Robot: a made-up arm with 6 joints.
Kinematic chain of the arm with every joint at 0, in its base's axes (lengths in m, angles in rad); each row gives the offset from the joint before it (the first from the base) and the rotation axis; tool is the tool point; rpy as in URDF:
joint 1: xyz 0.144 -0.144 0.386 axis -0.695 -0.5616 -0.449
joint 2: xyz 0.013 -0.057 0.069 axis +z
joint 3: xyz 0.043 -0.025 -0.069 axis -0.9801 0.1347 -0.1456
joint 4: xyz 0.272 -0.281 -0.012 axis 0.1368 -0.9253 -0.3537
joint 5: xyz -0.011 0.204 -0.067 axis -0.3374 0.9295 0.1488
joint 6: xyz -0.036 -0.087 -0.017 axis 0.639 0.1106 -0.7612
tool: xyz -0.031 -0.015 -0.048 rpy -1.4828 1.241 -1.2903
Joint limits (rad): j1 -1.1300..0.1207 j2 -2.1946..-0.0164 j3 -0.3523..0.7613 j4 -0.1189..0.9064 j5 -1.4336..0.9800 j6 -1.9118..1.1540
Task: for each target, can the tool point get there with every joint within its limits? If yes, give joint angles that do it. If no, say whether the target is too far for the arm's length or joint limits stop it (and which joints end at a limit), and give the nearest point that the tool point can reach.
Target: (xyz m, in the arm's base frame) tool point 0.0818 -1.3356 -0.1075
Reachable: no: too far | nearest point 0.1298 -0.7063 0.1581 | short by 0.685 m
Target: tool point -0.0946 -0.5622 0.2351
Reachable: yes | joints -0.2470 -1.6596 0.1306 0.5131 -0.7477 -1.2580
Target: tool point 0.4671 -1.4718 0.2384
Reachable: no: too far | nearest point 0.2895 -0.7355 0.3210 | short by 0.762 m
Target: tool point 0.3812 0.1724 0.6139
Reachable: no: joint limits stop it (at a limit: joint 1, joint 2, joint 3, joint 5, joint 6) | nearest point 0.3185 0.1074 0.1041 | short by 0.518 m
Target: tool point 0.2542 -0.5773 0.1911
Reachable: yes | joints -0.4321 -0.8000 0.3175 0.6581 0.2478 -1.1633
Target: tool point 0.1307 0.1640 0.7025
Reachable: no: joint limits stop it (at a limit: joint 1, joint 2, joint 3, joint 4) | nearest point -0.1530 -0.2022 0.4479 | short by 0.529 m
